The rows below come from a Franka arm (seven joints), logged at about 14 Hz.
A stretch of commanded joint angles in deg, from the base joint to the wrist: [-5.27 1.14 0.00 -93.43 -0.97 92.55 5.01]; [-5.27 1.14 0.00 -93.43 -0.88 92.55 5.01]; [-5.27 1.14 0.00 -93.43 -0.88 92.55 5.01]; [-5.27 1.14 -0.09 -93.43 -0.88 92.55 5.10]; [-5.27 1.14 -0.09 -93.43 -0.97 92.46 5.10]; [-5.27 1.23 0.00 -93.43 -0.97 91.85 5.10]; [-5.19 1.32 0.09 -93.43 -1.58 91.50 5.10]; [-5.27 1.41 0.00 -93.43 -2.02 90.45 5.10]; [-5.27 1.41 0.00 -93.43 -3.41 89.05 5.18]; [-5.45 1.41 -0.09 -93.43 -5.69 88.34 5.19]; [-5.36 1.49 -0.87 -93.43 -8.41 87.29 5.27]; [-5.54 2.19 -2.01 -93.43 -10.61 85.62 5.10]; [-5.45 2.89 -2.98 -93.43 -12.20 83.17 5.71]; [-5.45 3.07 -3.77 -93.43 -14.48 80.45 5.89]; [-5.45 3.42 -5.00 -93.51 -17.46 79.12 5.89]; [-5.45 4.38 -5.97 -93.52 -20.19 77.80 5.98]
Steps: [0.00 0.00 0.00 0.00 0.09 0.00 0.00]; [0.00 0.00 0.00 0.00 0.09 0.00 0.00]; [0.00 0.00 -0.09 0.00 0.09 0.00 0.09]; [0.00 0.00 -0.09 0.00 0.00 -0.09 0.09]; [0.00 0.09 0.00 0.00 0.00 -0.70 0.09]; [0.08 0.18 0.09 0.00 -0.61 -1.05 0.09]; [0.00 0.27 0.00 0.00 -1.05 -2.10 0.09]; [0.00 0.27 0.00 0.00 -2.44 -3.50 0.17]; [-0.18 0.27 -0.09 0.00 -4.72 -4.21 0.18]; [-0.09 0.35 -0.87 0.00 -7.44 -5.26 0.26]; [-0.27 1.05 -2.01 0.00 -9.64 -6.93 0.09]; [-0.18 1.75 -2.98 0.00 -11.23 -9.38 0.70]; [-0.18 1.93 -3.77 0.00 -13.51 -12.10 0.88]; [-0.18 2.28 -5.00 -0.08 -16.49 -13.43 0.88]; [-0.18 3.24 -5.97 -0.09 -19.22 -14.75 0.97]
